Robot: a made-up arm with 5 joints.
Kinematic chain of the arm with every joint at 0, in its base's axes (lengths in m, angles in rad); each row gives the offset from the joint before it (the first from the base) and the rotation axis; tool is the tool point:
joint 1: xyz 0 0 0.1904 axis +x
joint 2: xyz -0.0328 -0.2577 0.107 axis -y
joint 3: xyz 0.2 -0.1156 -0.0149 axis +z
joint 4: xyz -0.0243 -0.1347 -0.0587 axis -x
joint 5: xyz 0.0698 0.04 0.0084 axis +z
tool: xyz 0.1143 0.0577 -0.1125
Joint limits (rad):
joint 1: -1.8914..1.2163
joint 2: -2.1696..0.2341
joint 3: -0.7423..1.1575
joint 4: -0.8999..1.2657
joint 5: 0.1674..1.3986
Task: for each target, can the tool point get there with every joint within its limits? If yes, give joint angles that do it. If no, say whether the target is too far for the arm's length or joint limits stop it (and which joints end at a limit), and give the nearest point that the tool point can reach.
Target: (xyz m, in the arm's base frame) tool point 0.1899 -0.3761 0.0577
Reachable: yes | joints -0.0018 -0.0908 -0.0374 0.2730 1.1179
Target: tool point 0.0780 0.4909 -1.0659
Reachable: no: too far | nearest point 0.0153 0.1197 -0.4328 | short by 0.737 m
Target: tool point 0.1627 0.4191 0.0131
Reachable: no: joint limits stop it (at a limit: joint 1, joint 3, joint 5) | nearest point 0.1157 0.1976 -0.1962 | short by 0.308 m
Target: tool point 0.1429 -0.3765 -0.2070
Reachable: yes | joints 0.3412 -0.3648 0.5106 1.0600 1.2767
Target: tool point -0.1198 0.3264 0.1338
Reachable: no: joint limits stop it (at a limit: joint 1, joint 3, joint 5) | nearest point -0.1005 0.1288 -0.1229 | short by 0.325 m
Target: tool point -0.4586 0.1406 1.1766
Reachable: no: too far | nearest point -0.3411 0.0876 0.8051 | short by 0.393 m
